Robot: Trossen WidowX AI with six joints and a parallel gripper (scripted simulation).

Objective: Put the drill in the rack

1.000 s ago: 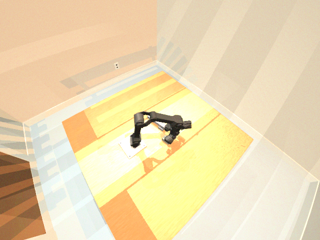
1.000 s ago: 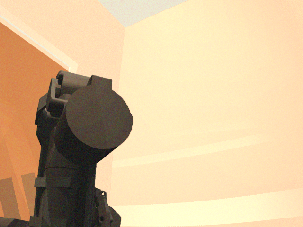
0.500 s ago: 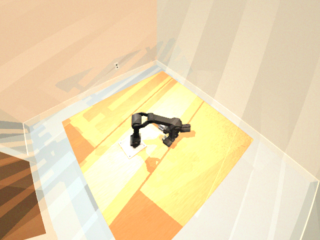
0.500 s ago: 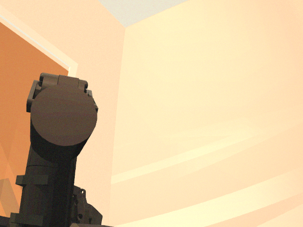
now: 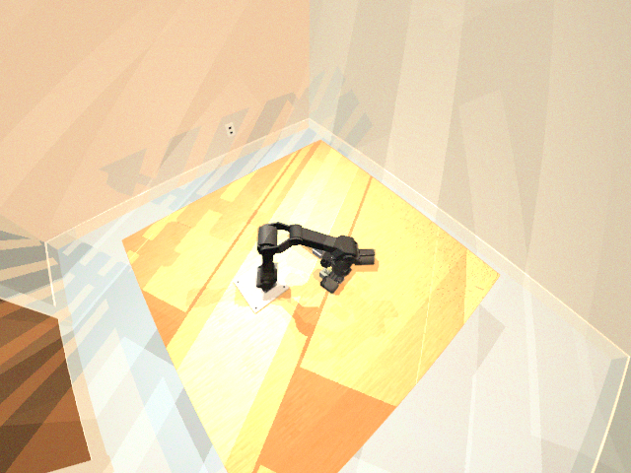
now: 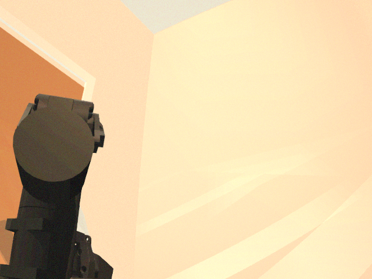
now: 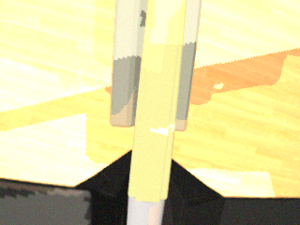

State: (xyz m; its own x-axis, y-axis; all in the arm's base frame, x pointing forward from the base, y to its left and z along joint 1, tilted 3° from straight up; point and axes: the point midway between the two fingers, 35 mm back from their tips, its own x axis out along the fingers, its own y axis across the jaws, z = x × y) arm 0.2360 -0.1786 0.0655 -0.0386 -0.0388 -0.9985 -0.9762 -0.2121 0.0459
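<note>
My gripper tip is now 10 mm past the drill, 40 mm to the right of it and 30 mm below it. From my gripper tip the other things lie so: key 20 mm ahead, 260 mm to the left; then grey block 10 mm behind, 50 mm to the left, 30 mm below.
</note>
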